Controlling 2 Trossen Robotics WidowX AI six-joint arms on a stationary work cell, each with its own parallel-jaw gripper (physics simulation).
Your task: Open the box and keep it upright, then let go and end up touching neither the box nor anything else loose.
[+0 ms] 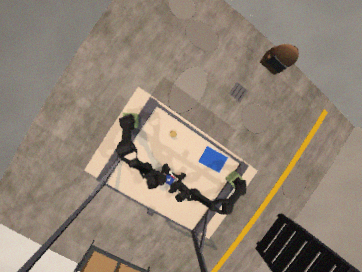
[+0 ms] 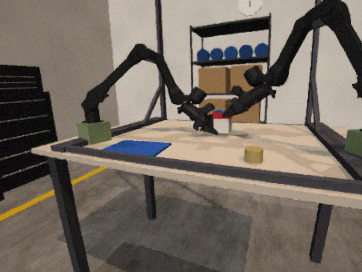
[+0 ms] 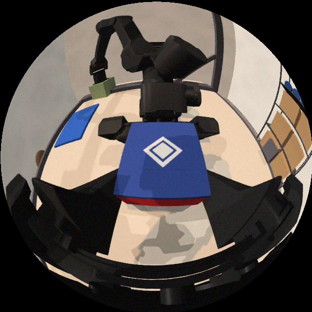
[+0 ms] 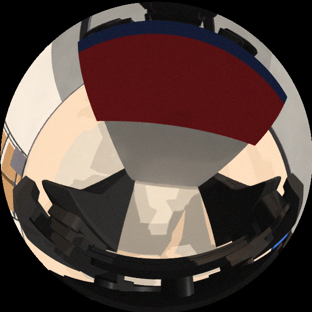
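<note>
The box's lid has a blue top with a white diamond and red sides. It sits on the pale box body, which stands upright on the table. No gap shows between lid and body. My left gripper comes in from above, its fingers at the lid's two side edges; it looks shut on the lid, though its fingertips are partly hidden. My right gripper is low on the other side, shut on the box body below the lid.
A flat blue mat and a small tan cylinder lie on the table. A dark frame rail runs along the table edge. A shelf rack stands behind.
</note>
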